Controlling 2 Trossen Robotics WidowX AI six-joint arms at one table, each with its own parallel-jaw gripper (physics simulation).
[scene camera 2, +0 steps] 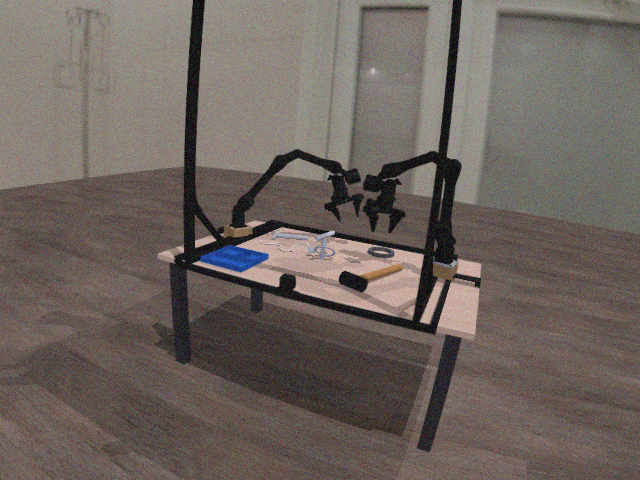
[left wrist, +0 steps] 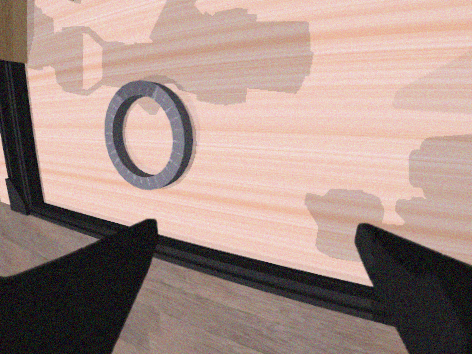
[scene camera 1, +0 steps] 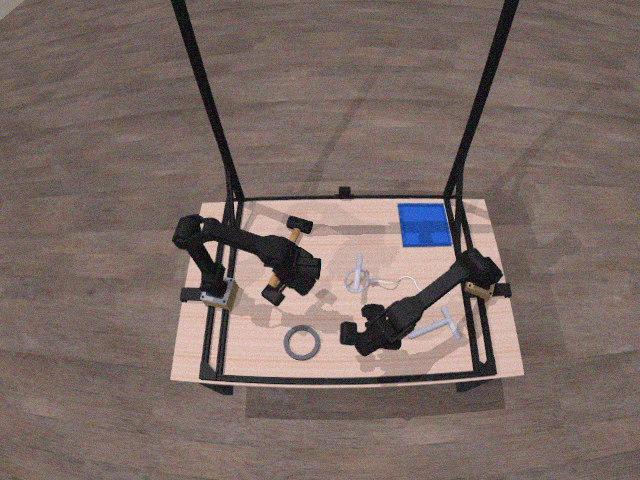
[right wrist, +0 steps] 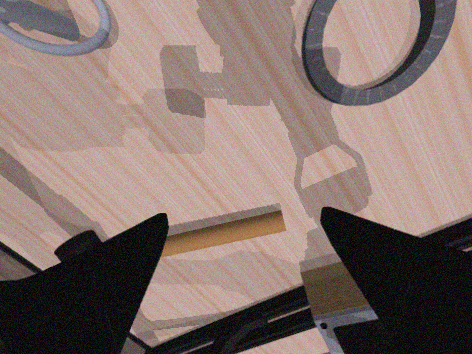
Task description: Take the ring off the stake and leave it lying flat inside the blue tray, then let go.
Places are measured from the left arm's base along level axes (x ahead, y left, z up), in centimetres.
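Pixels of known places: left gripper, fingertip midpoint: (scene camera 2: 348,219) (left wrist: 257,231); right gripper, fingertip midpoint: (scene camera 2: 381,232) (right wrist: 245,217); left arm's base, link origin: (scene camera 2: 238,226) (scene camera 1: 482,280); right arm's base, link origin: (scene camera 2: 443,261) (scene camera 1: 217,288) (right wrist: 365,338).
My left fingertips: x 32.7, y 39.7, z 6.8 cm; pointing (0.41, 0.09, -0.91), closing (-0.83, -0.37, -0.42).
Observation:
For each thing: its top centre in the pictures, then the offset to it from my left fingertips. "*": a spot on its surface instead.
- white cord, surface spot: (scene camera 1: 408,277) * dz -11.8, dx -6.9, dy -32.4 cm
- T-topped pale stake, top centre: (scene camera 1: 358,270) (scene camera 2: 325,233) dz -1.5, dx +9.5, dy -22.9 cm
- blue tray, top centre: (scene camera 1: 424,222) (scene camera 2: 235,254) dz -10.2, dx -5.3, dy -56.8 cm
- thick dark-grey ring, top centre: (left wrist: 140,137) (right wrist: 375,33) (scene camera 1: 301,342) (scene camera 2: 381,250) dz -10.9, dx +17.4, dy +5.0 cm
- hammer, top centre: (right wrist: 163,261) (scene camera 1: 284,251) (scene camera 2: 377,266) dz -7.4, dx +37.5, dy -21.6 cm
- pale T-shaped piece, top centre: (scene camera 1: 432,329) (scene camera 2: 291,233) dz -10.4, dx -21.3, dy -16.4 cm
A thin pale-grey ring (scene camera 1: 356,292) (scene camera 2: 334,251) (right wrist: 70,51) with a white cord (scene camera 1: 408,277) is around the T-topped pale stake (scene camera 1: 358,264) (scene camera 2: 325,236), near the table's middle. In the right wrist view part of the ring is cut off at the upper left. The blue tray (scene camera 1: 399,222) (scene camera 2: 222,264) lies at the upper right in scene camera 1, with no ring in it. My left gripper (scene camera 1: 368,333) (scene camera 2: 348,215) (left wrist: 257,231) is open and empty, high above the table. My right gripper (scene camera 1: 305,276) (scene camera 2: 383,228) (right wrist: 245,217) is open and empty, raised above the hammer side.
A thick dark-grey ring (scene camera 1: 286,342) (scene camera 2: 381,255) (left wrist: 114,135) (right wrist: 313,55) lies flat on the table. A hammer (scene camera 1: 299,224) (scene camera 2: 382,271) (right wrist: 225,235) lies partly under the right arm. Another pale T-shaped piece (scene camera 1: 429,328) (scene camera 2: 292,236) lies beside the left arm.

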